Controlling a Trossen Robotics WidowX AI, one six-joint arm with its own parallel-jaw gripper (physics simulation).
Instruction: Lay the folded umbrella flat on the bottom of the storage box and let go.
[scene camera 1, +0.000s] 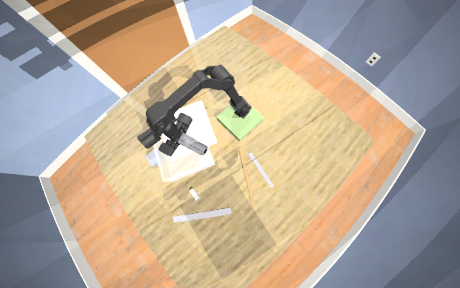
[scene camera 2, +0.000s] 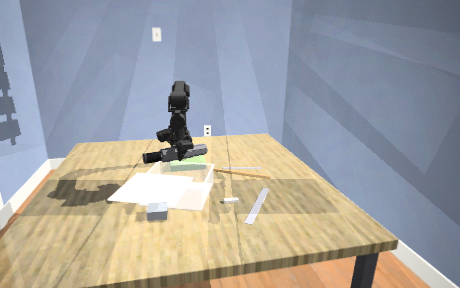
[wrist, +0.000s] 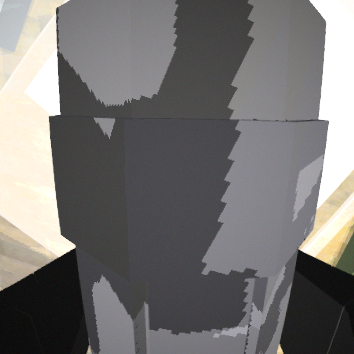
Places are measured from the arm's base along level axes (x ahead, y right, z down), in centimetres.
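Where they show: gripper, between the fingertips: (scene camera 2: 177, 159); arm's base, origin of its link: (scene camera 1: 242, 111).
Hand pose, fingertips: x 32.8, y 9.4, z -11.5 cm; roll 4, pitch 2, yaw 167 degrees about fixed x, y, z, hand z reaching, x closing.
Things, the pixels of their centre, and the offset from my fingertips.
- grey folded umbrella, middle of its body: (wrist: 186, 279) (scene camera 2: 176, 153) (scene camera 1: 179, 137) dx +0.0, dy +0.2, dz -2.6 cm
- pale see-through storage box, middle of its body: (wrist: 121, 162) (scene camera 2: 178, 183) (scene camera 1: 183, 149) dx +3.7, dy +0.5, dz +9.9 cm
- blue-grey block, middle of its body: (scene camera 2: 157, 211) (scene camera 1: 154, 158) dx +17.9, dy +11.3, dz +13.0 cm
- small white block, middle of its body: (scene camera 2: 231, 200) (scene camera 1: 194, 194) dx +17.0, dy -18.6, dz +14.2 cm
- pale strip, middle of its body: (scene camera 2: 258, 204) (scene camera 1: 201, 215) dx +22.5, dy -28.4, dz +14.7 cm
- orange stick, middle of its body: (scene camera 2: 240, 173) (scene camera 1: 246, 175) dx -7.6, dy -32.6, dz +14.2 cm
- thinner strip, middle of its body: (scene camera 1: 260, 169) (scene camera 2: 242, 168) dx -14.5, dy -36.5, dz +14.7 cm
The grey folded umbrella (scene camera 1: 194, 143) (scene camera 2: 168, 153) (wrist: 175, 190) has a black end at the left in scene view 2. My gripper (scene camera 1: 176, 136) (scene camera 2: 183, 151) (wrist: 179, 243) is shut on it, with a black finger on each side in the wrist view. The umbrella is held roughly level, above the pale see-through storage box (scene camera 1: 189, 173) (scene camera 2: 198, 198) and a flat white panel (scene camera 1: 201, 122) (scene camera 2: 145, 189). The panel overlaps the box in both scene views. The umbrella hides much of the box in the wrist view.
A green pad (scene camera 1: 241, 130) lies beside the arm's base. A blue-grey block (scene camera 1: 153, 159) (scene camera 2: 157, 212) stands close to the box. A small white block (scene camera 1: 194, 193) (scene camera 2: 230, 200), a pale strip (scene camera 1: 202, 215) (scene camera 2: 257, 206), an orange stick (scene camera 1: 246, 175) and a thinner strip (scene camera 1: 261, 170) lie on the table.
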